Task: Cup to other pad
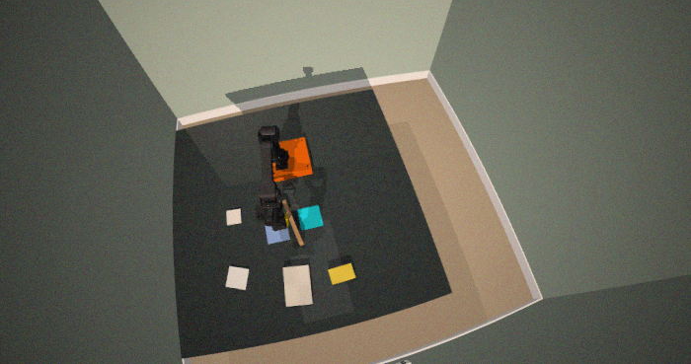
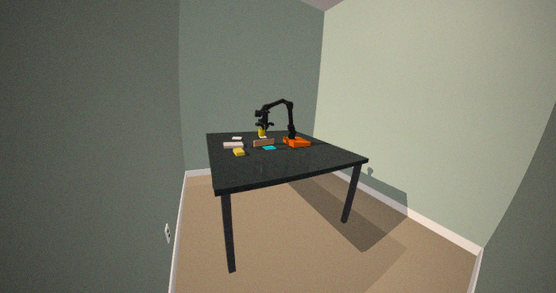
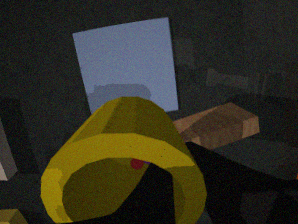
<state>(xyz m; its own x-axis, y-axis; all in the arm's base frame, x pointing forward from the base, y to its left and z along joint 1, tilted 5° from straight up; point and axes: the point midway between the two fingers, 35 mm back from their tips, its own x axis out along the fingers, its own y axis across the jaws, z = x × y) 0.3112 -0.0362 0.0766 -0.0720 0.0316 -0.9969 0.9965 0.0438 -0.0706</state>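
The cyan pad is 10 mm behind my gripper tip, 130 mm to the left of it and 130 mm below it. Also, from my gripper tip: yellow cup (20 mm ahead); red marble (30 mm ahead, 20 mm to the left, 20 mm below); wooden bar (10 mm ahead, 50 mm to the left, 100 mm below).
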